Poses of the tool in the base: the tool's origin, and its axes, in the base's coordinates. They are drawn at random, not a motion.
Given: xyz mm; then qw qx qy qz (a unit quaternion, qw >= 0).
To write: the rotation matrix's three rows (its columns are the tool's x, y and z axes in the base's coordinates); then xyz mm. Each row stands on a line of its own. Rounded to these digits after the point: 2 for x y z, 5 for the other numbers.
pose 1, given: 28.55 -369.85 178.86 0.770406 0.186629 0.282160 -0.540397
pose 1, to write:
0.25671 0.93797 0.23305
-0.72733 0.34628 -0.59252
-0.63646 -0.01740 0.77111
28.55 -369.85 178.86

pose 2, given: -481.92 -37.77 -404.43 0.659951 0.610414 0.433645 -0.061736
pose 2, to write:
0.61628 0.61089 0.49700
0.44792 0.24717 -0.85923
-0.64774 0.75214 -0.12131
-481.92 -37.77 -404.43

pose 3, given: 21.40 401.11 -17.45 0.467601 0.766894 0.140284 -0.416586
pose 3, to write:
0.61355 0.60476 -0.50776
-0.17443 -0.52334 -0.83408
-0.77015 0.60032 -0.21561
21.40 401.11 -17.45

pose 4, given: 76.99 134.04 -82.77 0.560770 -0.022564 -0.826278 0.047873
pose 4, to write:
-0.37006 -0.01640 -0.92886
0.09098 0.99440 -0.05381
0.92454 -0.10442 -0.36649
76.99 134.04 -82.77

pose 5, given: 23.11 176.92 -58.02 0.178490 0.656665 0.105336 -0.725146
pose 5, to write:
-0.07386 0.39720 -0.91475
-0.12052 -0.91409 -0.38718
-0.98996 0.08165 0.11539
23.11 176.92 -58.02

